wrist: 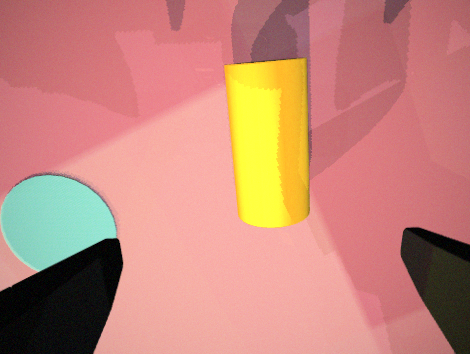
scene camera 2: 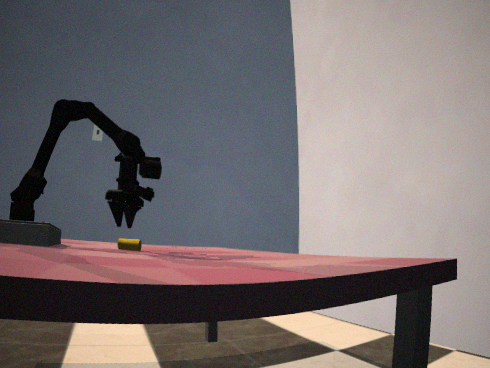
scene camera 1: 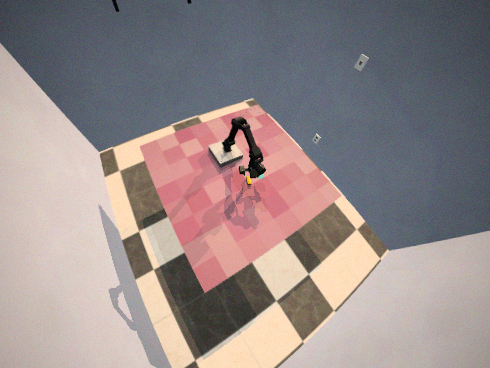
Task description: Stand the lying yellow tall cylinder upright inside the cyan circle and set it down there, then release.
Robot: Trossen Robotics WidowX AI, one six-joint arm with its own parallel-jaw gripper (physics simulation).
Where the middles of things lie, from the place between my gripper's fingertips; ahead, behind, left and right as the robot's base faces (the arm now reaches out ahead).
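Labels:
There's a yellow tall cylinder [wrist: 267, 101] here, and it's 20 mm ahead of my hand, 10 mm to the right and 50 mm below. I can see the cyan circle [wrist: 56, 216] too, 100 mm to the left of my hand and 70 mm below it.

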